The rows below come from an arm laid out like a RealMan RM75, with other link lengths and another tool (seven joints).
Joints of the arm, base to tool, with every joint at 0 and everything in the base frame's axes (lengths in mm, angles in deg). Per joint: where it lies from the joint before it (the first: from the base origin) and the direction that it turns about. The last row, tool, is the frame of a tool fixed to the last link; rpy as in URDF.
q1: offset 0 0 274.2 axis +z
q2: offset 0 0 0 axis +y
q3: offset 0 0 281.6 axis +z
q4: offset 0 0 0 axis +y
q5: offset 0 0 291.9 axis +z
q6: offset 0 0 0 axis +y
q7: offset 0 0 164.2 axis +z
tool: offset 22 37 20 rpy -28.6 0 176.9
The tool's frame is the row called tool.
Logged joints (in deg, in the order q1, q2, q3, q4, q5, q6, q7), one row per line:
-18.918, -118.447, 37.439, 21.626, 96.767, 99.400, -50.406
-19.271, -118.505, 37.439, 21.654, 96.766, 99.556, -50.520
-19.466, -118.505, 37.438, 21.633, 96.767, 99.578, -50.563
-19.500, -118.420, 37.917, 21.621, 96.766, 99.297, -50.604
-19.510, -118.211, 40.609, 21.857, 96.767, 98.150, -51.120
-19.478, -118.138, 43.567, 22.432, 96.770, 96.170, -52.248
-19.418, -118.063, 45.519, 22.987, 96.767, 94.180, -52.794
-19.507, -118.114, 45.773, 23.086, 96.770, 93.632, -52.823
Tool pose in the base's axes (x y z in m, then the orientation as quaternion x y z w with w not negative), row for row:
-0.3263, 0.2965, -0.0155, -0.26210, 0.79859, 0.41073, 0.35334
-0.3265, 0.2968, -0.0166, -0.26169, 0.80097, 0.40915, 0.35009
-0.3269, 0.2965, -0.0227, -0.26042, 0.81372, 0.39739, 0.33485
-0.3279, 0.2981, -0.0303, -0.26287, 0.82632, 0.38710, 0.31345
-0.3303, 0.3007, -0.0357, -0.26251, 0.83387, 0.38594, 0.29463
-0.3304, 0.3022, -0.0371, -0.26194, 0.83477, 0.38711, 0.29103
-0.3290, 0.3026, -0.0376, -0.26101, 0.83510, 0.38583, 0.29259
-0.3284, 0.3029, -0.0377, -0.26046, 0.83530, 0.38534, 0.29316
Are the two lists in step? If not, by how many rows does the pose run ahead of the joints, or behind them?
The pose runs 2 rows ahead of the joints: the pose in row i belongs to the joints in row i + 2.
